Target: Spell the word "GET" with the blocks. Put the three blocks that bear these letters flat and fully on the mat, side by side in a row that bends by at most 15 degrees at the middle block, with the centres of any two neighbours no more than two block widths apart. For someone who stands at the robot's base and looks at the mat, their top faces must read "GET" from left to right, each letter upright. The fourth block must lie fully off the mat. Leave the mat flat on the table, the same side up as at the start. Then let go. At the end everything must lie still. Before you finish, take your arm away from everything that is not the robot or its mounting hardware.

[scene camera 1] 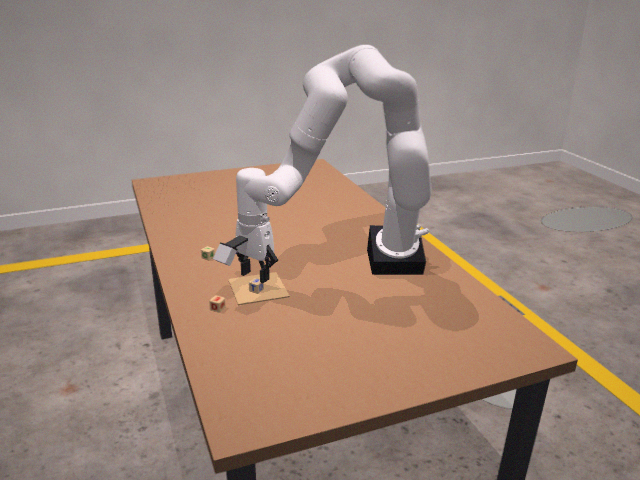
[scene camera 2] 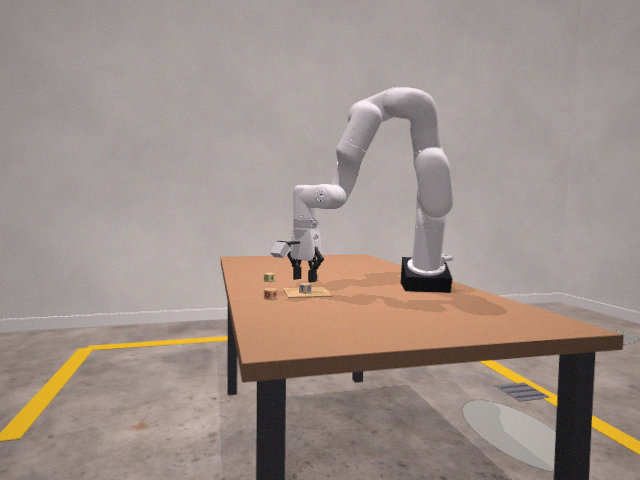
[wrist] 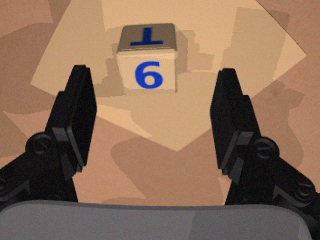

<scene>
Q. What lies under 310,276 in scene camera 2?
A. My gripper.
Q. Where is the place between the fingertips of my gripper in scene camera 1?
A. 255,277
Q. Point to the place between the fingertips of my gripper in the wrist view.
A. At 153,87
</scene>
